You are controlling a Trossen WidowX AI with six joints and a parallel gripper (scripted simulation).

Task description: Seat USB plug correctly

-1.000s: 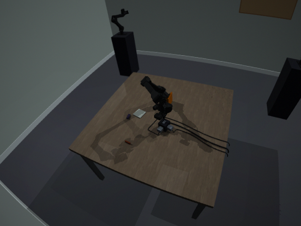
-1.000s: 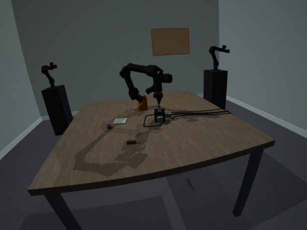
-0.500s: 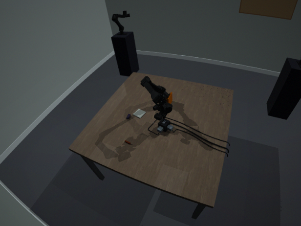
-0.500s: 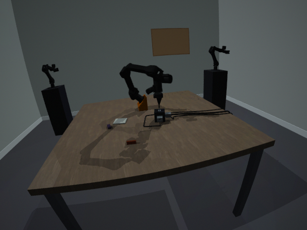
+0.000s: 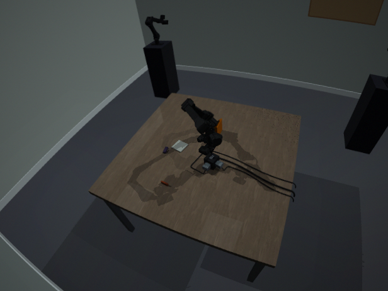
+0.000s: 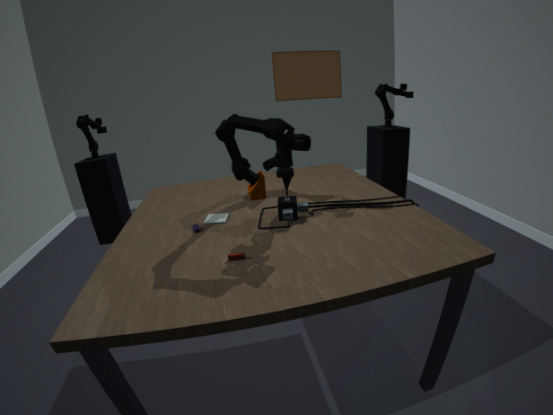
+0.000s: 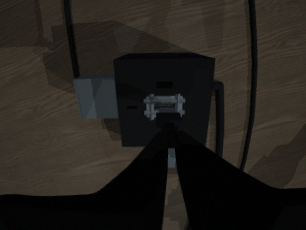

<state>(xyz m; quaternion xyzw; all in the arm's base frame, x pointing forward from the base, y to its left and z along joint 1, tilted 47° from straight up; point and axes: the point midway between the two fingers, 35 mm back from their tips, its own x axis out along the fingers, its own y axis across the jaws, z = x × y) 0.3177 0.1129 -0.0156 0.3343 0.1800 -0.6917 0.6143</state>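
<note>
My gripper tip is now 20 mm above the USB plug. The rest, counted from my gripper tip: USB socket 50 mm below; then red piece 270 mm ahead, 240 mm to the right, 110 mm below; then white pad 300 mm to the right, 120 mm below, 90 mm behind.
</note>
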